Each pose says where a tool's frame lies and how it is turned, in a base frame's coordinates. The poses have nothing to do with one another.
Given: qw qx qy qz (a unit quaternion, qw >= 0); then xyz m.
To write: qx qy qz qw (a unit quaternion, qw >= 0); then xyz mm. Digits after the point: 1 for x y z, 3 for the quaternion.
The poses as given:
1: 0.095 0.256 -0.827 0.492 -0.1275 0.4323 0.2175
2: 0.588 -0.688 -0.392 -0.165 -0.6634 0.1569 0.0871
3: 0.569 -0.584 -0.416 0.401 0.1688 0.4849 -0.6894
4: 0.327 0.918 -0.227 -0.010 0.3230 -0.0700 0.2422
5: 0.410 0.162 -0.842 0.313 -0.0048 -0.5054 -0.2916
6: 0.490 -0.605 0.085 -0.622 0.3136 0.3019 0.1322
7: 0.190 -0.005 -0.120 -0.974 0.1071 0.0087 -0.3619
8: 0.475 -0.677 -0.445 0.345 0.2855 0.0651 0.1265
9: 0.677 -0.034 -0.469 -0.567 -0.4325 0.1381 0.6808
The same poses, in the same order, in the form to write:
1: 0.256 -0.827 0.492 0.095 -127.5 432.3 217.5
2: -0.688 -0.392 -0.165 0.588 -663.4 156.9 87.1
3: -0.584 -0.416 0.401 0.569 168.8 484.9 -689.4
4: 0.918 -0.227 -0.010 0.327 323.0 -70.0 242.2
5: 0.162 -0.842 0.313 0.410 -4.8 -505.4 -291.6
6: -0.605 0.085 -0.622 0.490 313.6 301.9 132.2
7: -0.005 -0.120 -0.974 0.190 107.1 8.7 -361.9
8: -0.677 -0.445 0.345 0.475 285.5 65.1 126.5
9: -0.034 -0.469 -0.567 0.677 -432.5 138.1 680.8
